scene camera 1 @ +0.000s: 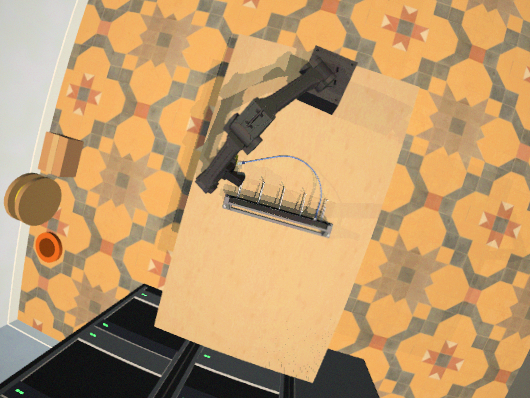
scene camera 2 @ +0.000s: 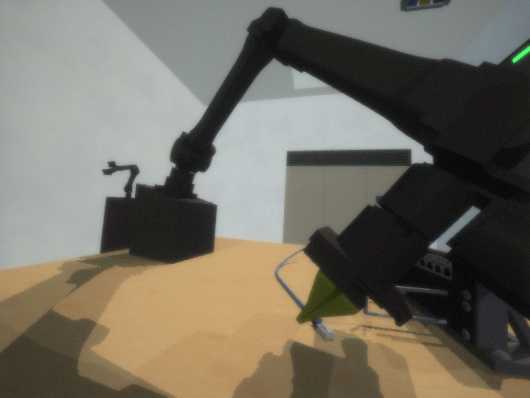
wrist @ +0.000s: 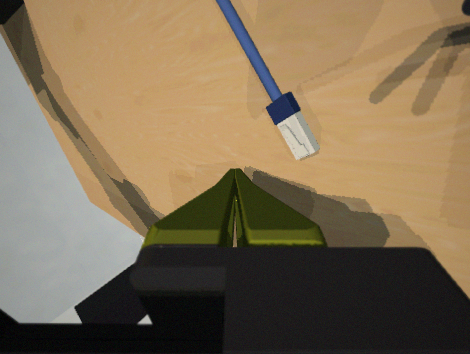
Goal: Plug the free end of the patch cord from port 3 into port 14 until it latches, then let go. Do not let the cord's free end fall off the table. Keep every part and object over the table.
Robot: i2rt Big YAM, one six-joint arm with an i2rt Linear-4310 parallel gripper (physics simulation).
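Places are measured from the arm's base along level axes (x left, y ahead, z down), in millimetres.
Where they show: gripper, between the fingertips: (scene camera 1: 237, 155) (scene camera 2: 299, 319) (wrist: 235, 177); arm's base, origin of its link: (scene camera 1: 323, 74) (scene camera 2: 176, 194).
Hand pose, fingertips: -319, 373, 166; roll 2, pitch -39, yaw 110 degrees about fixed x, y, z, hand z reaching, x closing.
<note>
Each offset is from my fingertips to the top centre of the thing, as dx, dy, dz. "spot": to the spot under its first point. Level surfaces: height alone.
The cord's free plug {spot: +28, +33, +15} (scene camera 1: 242, 163) (scene camera 2: 325, 331) (wrist: 298, 135), clear with a dark blue boot, lies on the table {dz +23} (scene camera 1: 250, 280) (scene camera 2: 175, 300) (wrist: 125, 100). The blue cord (scene camera 1: 287, 156) (scene camera 2: 288, 292) (wrist: 250, 52) arcs from it to the right end of the patch panel {+243, +197, -78} (scene camera 1: 280, 212) (scene camera 2: 462, 300) in the first scene view. My gripper (scene camera 2: 299, 320) (wrist: 235, 177) is shut and empty, its green fingertips together above the table. The plug is apart from them, ahead and to the right in the wrist view. The arm mostly hides the fingers in the first scene view. Port numbers are unreadable.
Several thin wire cable guides (scene camera 1: 281, 197) (scene camera 2: 425, 290) project from the panel's cord side. The arm's base (scene camera 1: 334, 80) (scene camera 2: 172, 225) stands at the table's far end. The table edge (wrist: 75, 170) shows at the left in the wrist view. Dark server racks (scene camera 1: 125, 365) adjoin the table's lower end.
</note>
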